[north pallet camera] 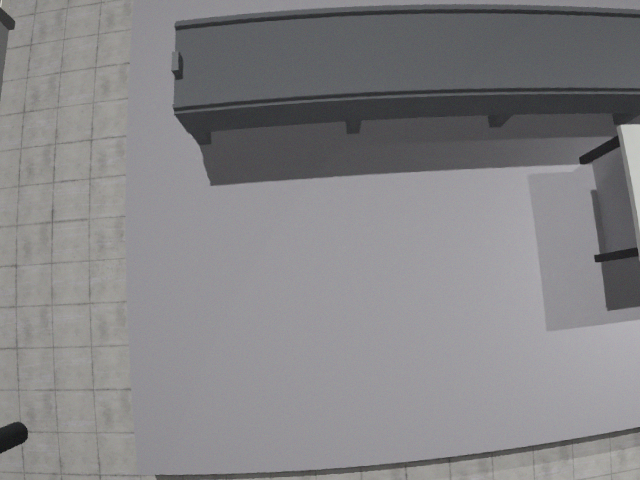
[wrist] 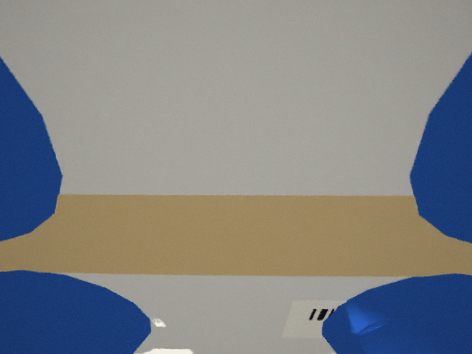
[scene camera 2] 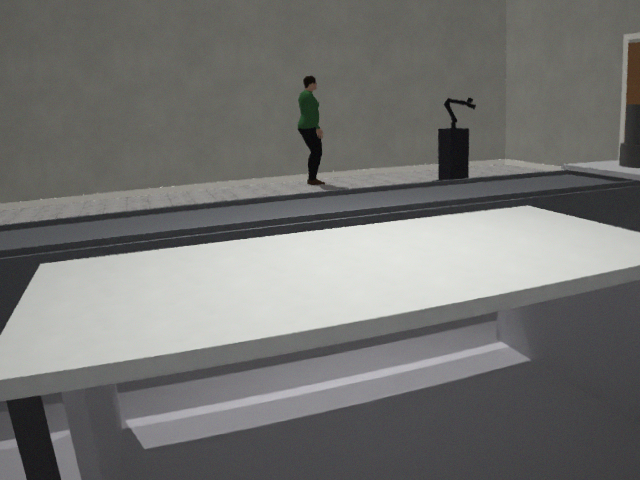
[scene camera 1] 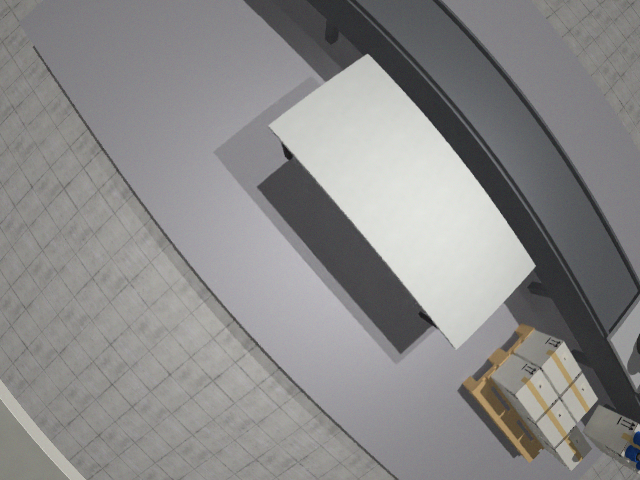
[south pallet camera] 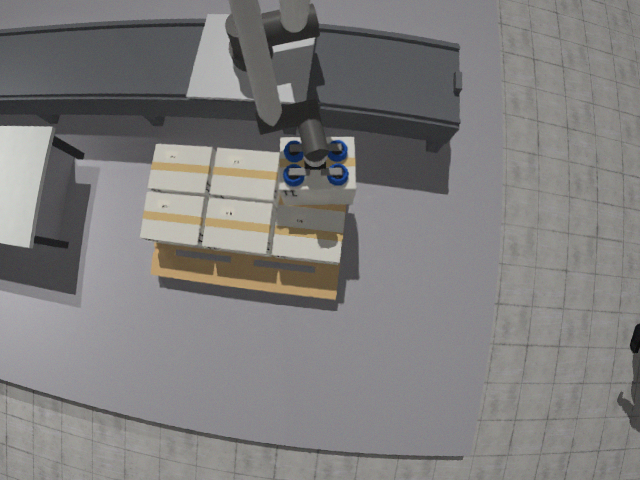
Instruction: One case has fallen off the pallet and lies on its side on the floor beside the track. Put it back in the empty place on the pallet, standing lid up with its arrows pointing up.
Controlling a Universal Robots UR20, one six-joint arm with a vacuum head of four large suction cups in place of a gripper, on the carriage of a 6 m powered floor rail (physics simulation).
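Frame: origin at the arm's base, x left, y back, z up, level; metres.
Where they show: hand at its tool point: point(wrist: 235, 222).
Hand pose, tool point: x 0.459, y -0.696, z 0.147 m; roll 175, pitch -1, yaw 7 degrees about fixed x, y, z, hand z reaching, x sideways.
After its pixels a point has its place.
The white case point(scene camera 1: 604, 428) @(x 0.285, y -0.741, z 0.002 m) point(south pallet camera: 325, 196) @(x 0.522, y -0.827, z 0.056 m) point(wrist: 235, 100) @(x 0.451, y -0.629, z 0.163 m) is upright, lid with tan tape on top, arrow marks on a side face as on its neighbours. It hangs under my suction head point(scene camera 1: 633, 454) point(south pallet camera: 315, 164) @(x 0.459, y -0.696, z 0.147 m) point(wrist: 236, 225) @(x 0.459, y -0.696, z 0.147 m), whose four blue cups sit on the lid. In the south pallet view it is over the back right place of the wooden pallet point(scene camera 1: 498, 418) @(x -0.102, y -1.312, z -0.426 m) point(south pallet camera: 242, 284) @(x 0.074, y -1.328, z -0.427 m), with its top higher than the neighbouring cases point(scene camera 1: 537, 395) point(south pallet camera: 237, 219). Its underside and any gap beneath it are hidden.
The dark conveyor-like track point(north pallet camera: 361, 56) point(south pallet camera: 382, 77) runs behind the pallet, with the arm's white carriage point(south pallet camera: 211, 67) @(x -0.235, y -0.100, z 0.000 m) on it. A white table point(scene camera 1: 403, 201) @(x -2.248, y -0.986, z -0.040 m) point(scene camera 2: 310, 279) @(x -2.402, y -1.006, z -0.040 m) point(south pallet camera: 20, 186) @(x -1.466, y -0.914, z -0.040 m) stands beside the pallet. A person in green point(scene camera 2: 309, 111) stands beyond the track, near a black pedestal point(scene camera 2: 453, 152).
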